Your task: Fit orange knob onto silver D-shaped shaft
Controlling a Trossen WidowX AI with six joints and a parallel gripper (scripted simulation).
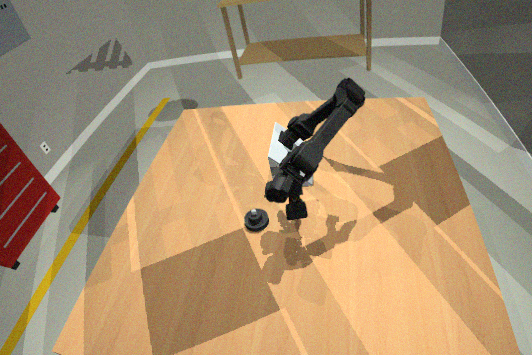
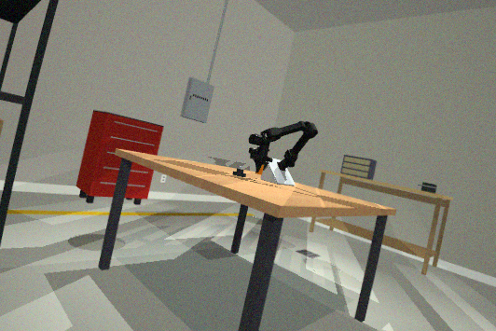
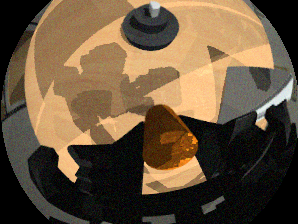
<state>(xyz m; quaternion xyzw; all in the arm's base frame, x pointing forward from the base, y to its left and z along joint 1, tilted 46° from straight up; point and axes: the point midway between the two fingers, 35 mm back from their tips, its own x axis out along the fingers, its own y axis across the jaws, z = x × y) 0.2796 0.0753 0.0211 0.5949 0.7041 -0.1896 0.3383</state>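
Now: gripper tip 30 mm below the orange knob. Round my gripper tip: dark round pedestal: 20 mm ahead, 140 mm to the right, 20 mm below.
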